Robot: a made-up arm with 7 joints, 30 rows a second.
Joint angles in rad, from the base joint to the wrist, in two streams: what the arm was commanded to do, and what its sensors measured. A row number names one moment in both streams.
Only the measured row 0 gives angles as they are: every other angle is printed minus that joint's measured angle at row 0.
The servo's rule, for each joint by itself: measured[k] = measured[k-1] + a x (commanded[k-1-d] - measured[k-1]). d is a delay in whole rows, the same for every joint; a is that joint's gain. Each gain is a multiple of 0.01, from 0.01 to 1. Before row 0 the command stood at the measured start. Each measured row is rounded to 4 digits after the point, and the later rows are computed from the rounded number. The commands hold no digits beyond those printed.
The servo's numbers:
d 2
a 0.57 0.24 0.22 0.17 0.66 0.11 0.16
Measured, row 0: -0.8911, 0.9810, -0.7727, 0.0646, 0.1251, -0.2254, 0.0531
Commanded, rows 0 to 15: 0.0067, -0.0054, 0.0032, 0.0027, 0.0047, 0.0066, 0.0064; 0.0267, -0.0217, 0.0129, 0.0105, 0.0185, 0.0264, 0.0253; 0.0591, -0.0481, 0.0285, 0.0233, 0.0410, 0.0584, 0.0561; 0.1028, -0.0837, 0.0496, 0.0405, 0.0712, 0.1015, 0.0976; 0.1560, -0.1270, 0.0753, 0.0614, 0.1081, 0.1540, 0.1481; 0.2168, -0.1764, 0.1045, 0.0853, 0.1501, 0.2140, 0.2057; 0.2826, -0.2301, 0.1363, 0.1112, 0.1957, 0.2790, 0.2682; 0.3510, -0.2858, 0.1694, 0.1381, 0.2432, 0.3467, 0.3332; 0.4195, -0.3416, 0.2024, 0.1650, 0.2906, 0.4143, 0.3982; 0.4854, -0.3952, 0.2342, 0.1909, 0.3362, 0.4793, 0.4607; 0.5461, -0.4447, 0.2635, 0.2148, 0.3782, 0.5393, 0.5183; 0.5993, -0.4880, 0.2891, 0.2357, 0.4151, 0.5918, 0.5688; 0.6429, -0.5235, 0.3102, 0.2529, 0.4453, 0.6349, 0.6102; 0.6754, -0.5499, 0.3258, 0.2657, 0.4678, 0.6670, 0.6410; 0.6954, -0.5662, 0.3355, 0.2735, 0.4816, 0.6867, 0.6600; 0.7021, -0.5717, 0.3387, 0.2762, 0.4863, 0.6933, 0.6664
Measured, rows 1 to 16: 0.0000, 0.0000, 0.0000, 0.0000, 0.0000, 0.0000, 0.0000; 0.0000, 0.0000, 0.0000, 0.0000, 0.0000, 0.0000, 0.0000; 0.0038, -0.0013, 0.0007, 0.0005, 0.0031, 0.0007, 0.0010; 0.0169, -0.0062, 0.0034, 0.0022, 0.0133, 0.0035, 0.0049; 0.0410, -0.0163, 0.0089, 0.0058, 0.0316, 0.0095, 0.0131; 0.0762, -0.0325, 0.0179, 0.0117, 0.0577, 0.0196, 0.0266; 0.1217, -0.0552, 0.0305, 0.0201, 0.0910, 0.0344, 0.0460; 0.1759, -0.0843, 0.0468, 0.0312, 0.1300, 0.0542, 0.0716; 0.2367, -0.1193, 0.0665, 0.0448, 0.1734, 0.0789, 0.1031; 0.3019, -0.1593, 0.0891, 0.0607, 0.2195, 0.1084, 0.1399; 0.3689, -0.2031, 0.1140, 0.0784, 0.2664, 0.1420, 0.1812; 0.4353, -0.2492, 0.1404, 0.0975, 0.3125, 0.1791, 0.2259; 0.4985, -0.2961, 0.1675, 0.1174, 0.3559, 0.2187, 0.2727; 0.5560, -0.3422, 0.1943, 0.1375, 0.3950, 0.2597, 0.3201; 0.6055, -0.3857, 0.2198, 0.1571, 0.4282, 0.3010, 0.3665; 0.6453, -0.4251, 0.2431, 0.1756, 0.4543, 0.3413, 0.4104
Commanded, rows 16 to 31: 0.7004, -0.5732, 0.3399, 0.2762, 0.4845, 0.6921, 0.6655; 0.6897, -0.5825, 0.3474, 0.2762, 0.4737, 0.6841, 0.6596; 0.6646, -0.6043, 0.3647, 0.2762, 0.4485, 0.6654, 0.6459; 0.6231, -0.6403, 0.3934, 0.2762, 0.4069, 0.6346, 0.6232; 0.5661, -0.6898, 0.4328, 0.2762, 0.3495, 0.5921, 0.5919; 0.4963, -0.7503, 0.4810, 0.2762, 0.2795, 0.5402, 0.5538; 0.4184, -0.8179, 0.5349, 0.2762, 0.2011, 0.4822, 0.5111; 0.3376, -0.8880, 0.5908, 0.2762, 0.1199, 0.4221, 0.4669; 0.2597, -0.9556, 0.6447, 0.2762, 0.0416, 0.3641, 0.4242; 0.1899, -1.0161, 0.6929, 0.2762, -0.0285, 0.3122, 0.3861; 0.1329, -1.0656, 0.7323, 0.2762, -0.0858, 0.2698, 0.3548; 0.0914, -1.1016, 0.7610, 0.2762, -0.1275, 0.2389, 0.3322; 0.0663, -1.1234, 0.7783, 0.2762, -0.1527, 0.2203, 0.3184; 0.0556, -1.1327, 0.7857, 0.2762, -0.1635, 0.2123, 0.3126; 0.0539, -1.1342, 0.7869, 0.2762, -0.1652, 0.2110, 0.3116; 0.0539, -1.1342, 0.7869, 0.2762, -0.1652, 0.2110, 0.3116
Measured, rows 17 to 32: 0.6739, -0.4590, 0.2634, 0.1922, 0.4723, 0.3793, 0.4503; 0.6900, -0.4860, 0.2800, 0.2065, 0.4815, 0.4138, 0.4849; 0.6959, -0.5069, 0.2932, 0.2183, 0.4835, 0.4444, 0.5138; 0.6924, -0.5250, 0.3051, 0.2281, 0.4770, 0.4708, 0.5371; 0.6766, -0.5440, 0.3182, 0.2363, 0.4582, 0.4922, 0.5545; 0.6461, -0.5671, 0.3347, 0.2431, 0.4243, 0.5079, 0.5655; 0.6005, -0.5965, 0.3563, 0.2487, 0.3749, 0.5172, 0.5697; 0.5411, -0.6334, 0.3837, 0.2534, 0.3119, 0.5197, 0.5672; 0.4712, -0.6777, 0.4170, 0.2573, 0.2388, 0.5156, 0.5582; 0.3950, -0.7282, 0.4552, 0.2605, 0.1603, 0.5053, 0.5436; 0.3179, -0.7828, 0.4969, 0.2632, 0.0820, 0.4898, 0.5245; 0.2449, -0.8388, 0.5400, 0.2654, 0.0091, 0.4703, 0.5024; 0.1811, -0.8932, 0.5823, 0.2672, -0.0535, 0.4482, 0.4788; 0.1300, -0.9432, 0.6216, 0.2687, -0.1023, 0.4252, 0.4553; 0.0937, -0.9864, 0.6561, 0.2700, -0.1356, 0.4027, 0.4334; 0.0720, -1.0215, 0.6846, 0.2711, -0.1540, 0.3818, 0.4141
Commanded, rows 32 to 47: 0.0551, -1.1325, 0.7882, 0.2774, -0.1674, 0.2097, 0.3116; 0.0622, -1.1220, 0.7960, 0.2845, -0.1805, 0.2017, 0.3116; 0.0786, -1.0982, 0.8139, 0.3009, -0.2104, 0.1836, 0.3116; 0.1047, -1.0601, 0.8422, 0.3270, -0.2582, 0.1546, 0.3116; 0.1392, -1.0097, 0.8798, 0.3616, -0.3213, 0.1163, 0.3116; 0.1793, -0.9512, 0.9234, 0.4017, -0.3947, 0.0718, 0.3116; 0.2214, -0.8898, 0.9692, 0.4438, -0.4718, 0.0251, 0.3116; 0.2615, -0.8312, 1.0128, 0.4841, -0.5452, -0.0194, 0.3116; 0.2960, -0.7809, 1.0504, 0.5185, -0.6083, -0.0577, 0.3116; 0.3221, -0.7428, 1.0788, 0.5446, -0.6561, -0.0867, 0.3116; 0.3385, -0.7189, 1.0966, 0.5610, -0.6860, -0.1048, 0.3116; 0.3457, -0.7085, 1.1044, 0.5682, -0.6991, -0.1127, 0.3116; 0.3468, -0.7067, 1.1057, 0.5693, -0.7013, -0.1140, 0.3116; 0.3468, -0.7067, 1.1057, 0.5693, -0.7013, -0.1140, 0.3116; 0.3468, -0.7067, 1.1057, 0.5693, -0.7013, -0.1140, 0.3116; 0.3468, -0.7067, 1.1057, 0.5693, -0.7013, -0.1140, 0.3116
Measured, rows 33 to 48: 0.0617, -1.0485, 0.7071, 0.2720, -0.1614, 0.3630, 0.3977; 0.0573, -1.0691, 0.7247, 0.2727, -0.1639, 0.3463, 0.3839; 0.0560, -1.0843, 0.7387, 0.2735, -0.1662, 0.3313, 0.3723; 0.0595, -1.0933, 0.7513, 0.2754, -0.1756, 0.3170, 0.3626; 0.0704, -1.0945, 0.7651, 0.2797, -0.1986, 0.3023, 0.3544; 0.0900, -1.0862, 0.7821, 0.2877, -0.2379, 0.2861, 0.3476; 0.1180, -1.0678, 0.8036, 0.3003, -0.2929, 0.2674, 0.3418; 0.1529, -1.0398, 0.8300, 0.3175, -0.3601, 0.2459, 0.3370; 0.1919, -1.0038, 0.8606, 0.3390, -0.4338, 0.2216, 0.3329; 0.2316, -0.9624, 0.8941, 0.3637, -0.5073, 0.1951, 0.3295; 0.2683, -0.9188, 0.9285, 0.3900, -0.5740, 0.1673, 0.3266; 0.2990, -0.8766, 0.9616, 0.4163, -0.6282, 0.1394, 0.3242; 0.3215, -0.8388, 0.9913, 0.4409, -0.6663, 0.1125, 0.3222; 0.3353, -0.8075, 1.0162, 0.4625, -0.6879, 0.0877, 0.3205; 0.3419, -0.7833, 1.0359, 0.4807, -0.6967, 0.0655, 0.3191; 0.3447, -0.7649, 1.0513, 0.4958, -0.6997, 0.0458, 0.3179
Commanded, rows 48 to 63: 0.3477, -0.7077, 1.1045, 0.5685, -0.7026, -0.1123, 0.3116; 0.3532, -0.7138, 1.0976, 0.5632, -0.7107, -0.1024, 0.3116; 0.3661, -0.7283, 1.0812, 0.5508, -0.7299, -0.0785, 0.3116; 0.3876, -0.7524, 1.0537, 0.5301, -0.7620, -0.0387, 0.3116; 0.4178, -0.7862, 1.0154, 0.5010, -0.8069, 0.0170, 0.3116; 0.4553, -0.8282, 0.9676, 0.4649, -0.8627, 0.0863, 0.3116; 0.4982, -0.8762, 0.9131, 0.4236, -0.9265, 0.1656, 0.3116; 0.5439, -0.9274, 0.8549, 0.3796, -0.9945, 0.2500, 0.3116; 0.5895, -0.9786, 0.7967, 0.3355, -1.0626, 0.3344, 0.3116; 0.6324, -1.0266, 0.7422, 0.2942, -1.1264, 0.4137, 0.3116; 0.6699, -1.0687, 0.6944, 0.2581, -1.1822, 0.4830, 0.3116; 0.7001, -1.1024, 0.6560, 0.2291, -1.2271, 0.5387, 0.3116; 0.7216, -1.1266, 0.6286, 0.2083, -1.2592, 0.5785, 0.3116; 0.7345, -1.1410, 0.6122, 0.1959, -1.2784, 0.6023, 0.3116; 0.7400, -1.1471, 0.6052, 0.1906, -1.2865, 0.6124, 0.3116; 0.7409, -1.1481, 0.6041, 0.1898, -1.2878, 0.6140, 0.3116
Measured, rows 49 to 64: 0.3459, -0.7509, 1.0633, 0.5083, -0.7008, 0.0282, 0.3169; 0.3464, -0.7403, 1.0726, 0.5187, -0.7011, 0.0126, 0.3161; 0.3471, -0.7325, 1.0796, 0.5272, -0.7021, -0.0011, 0.3154; 0.3506, -0.7280, 1.0836, 0.5333, -0.7078, -0.0122, 0.3148; 0.3594, -0.7281, 1.0831, 0.5363, -0.7224, -0.0195, 0.3143; 0.3755, -0.7339, 1.0766, 0.5352, -0.7485, -0.0216, 0.3139; 0.3996, -0.7465, 1.0631, 0.5294, -0.7870, -0.0174, 0.3135; 0.4313, -0.7661, 1.0421, 0.5184, -0.8370, -0.0060, 0.3132; 0.4694, -0.7925, 1.0137, 0.5023, -0.8961, 0.0129, 0.3129; 0.5119, -0.8249, 0.9788, 0.4814, -0.9610, 0.0390, 0.3127; 0.5561, -0.8618, 0.9387, 0.4566, -1.0281, 0.0715, 0.3125; 0.5996, -0.9014, 0.8955, 0.4290, -1.0930, 0.1091, 0.3124; 0.6397, -0.9416, 0.8513, 0.3999, -1.1519, 0.1502, 0.3123; 0.6741, -0.9802, 0.8083, 0.3709, -1.2015, 0.1929, 0.3122; 0.7012, -1.0153, 0.7688, 0.3433, -1.2396, 0.2353, 0.3121; 0.7202, -1.0455, 0.7343, 0.3182, -1.2652, 0.2757, 0.3120
